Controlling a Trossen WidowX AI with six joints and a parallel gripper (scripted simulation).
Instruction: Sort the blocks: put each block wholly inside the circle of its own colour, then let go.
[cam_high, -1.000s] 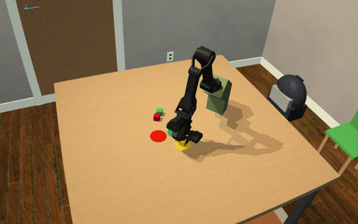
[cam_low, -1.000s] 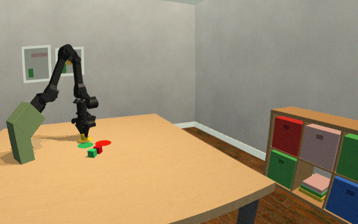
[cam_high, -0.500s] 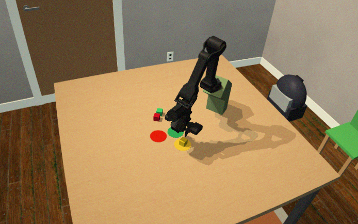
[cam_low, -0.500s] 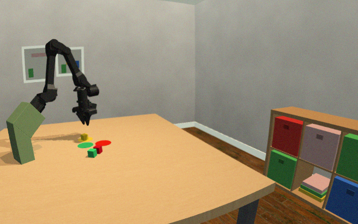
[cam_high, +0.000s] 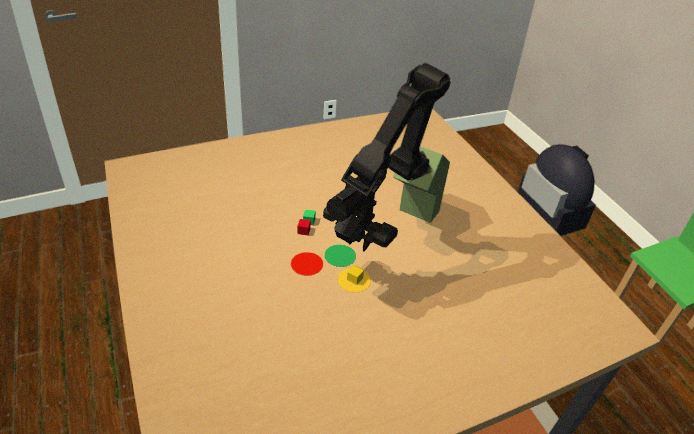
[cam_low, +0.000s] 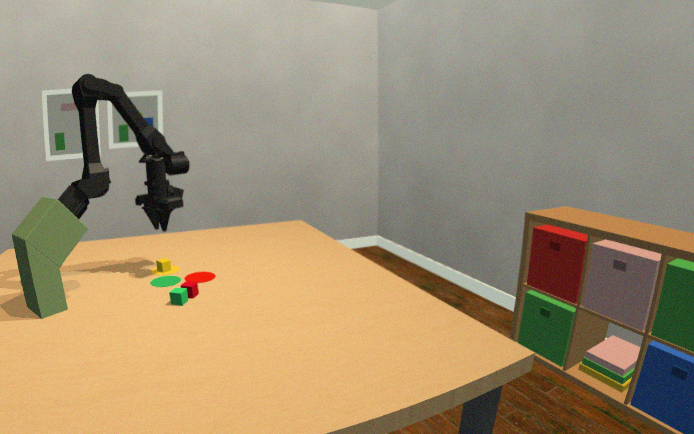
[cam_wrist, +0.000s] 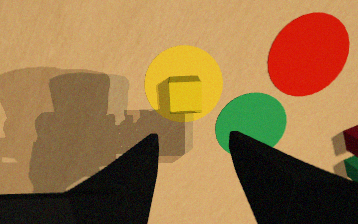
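Right now the red block is 19 cm to the right of my hand, 14 cm below it and 14 cm ahead of it. Also, from my hand: green circle (16 cm below, 9 cm to the right, 4 cm ahead); yellow circle (16 cm below); yellow block (14 cm below).
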